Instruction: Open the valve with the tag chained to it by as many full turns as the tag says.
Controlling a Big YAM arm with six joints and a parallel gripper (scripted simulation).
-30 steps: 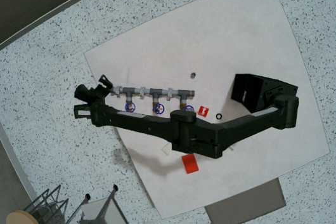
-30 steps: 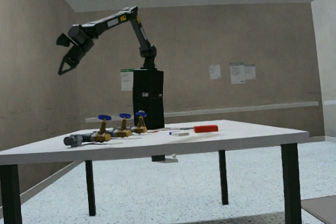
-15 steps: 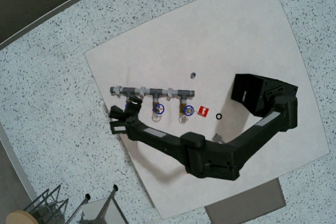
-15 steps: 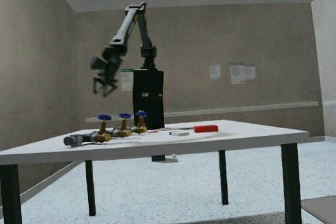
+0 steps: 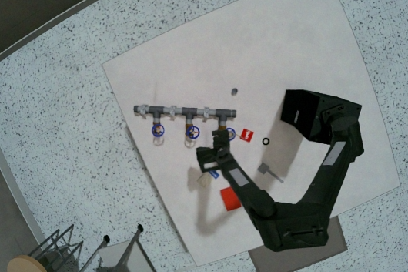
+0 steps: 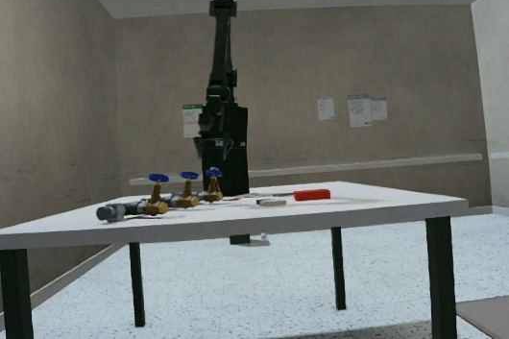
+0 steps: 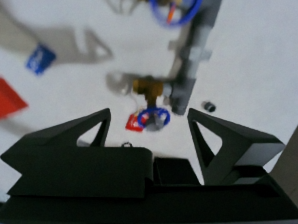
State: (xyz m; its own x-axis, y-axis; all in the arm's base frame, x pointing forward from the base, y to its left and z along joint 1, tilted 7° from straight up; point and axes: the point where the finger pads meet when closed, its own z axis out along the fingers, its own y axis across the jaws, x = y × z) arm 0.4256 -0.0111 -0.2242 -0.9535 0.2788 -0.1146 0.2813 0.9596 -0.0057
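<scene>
Right now the red tag is 120 mm behind my hand, 60 mm to the left of it and 170 mm below it. The rest, counted from my hand: grey object 150 mm behind, 180 mm to the right, 170 mm below; then red block 70 mm ahead, 340 mm to the left, 160 mm below; then grey tool 170 mm behind, 280 mm to the left, 170 mm below.
</scene>
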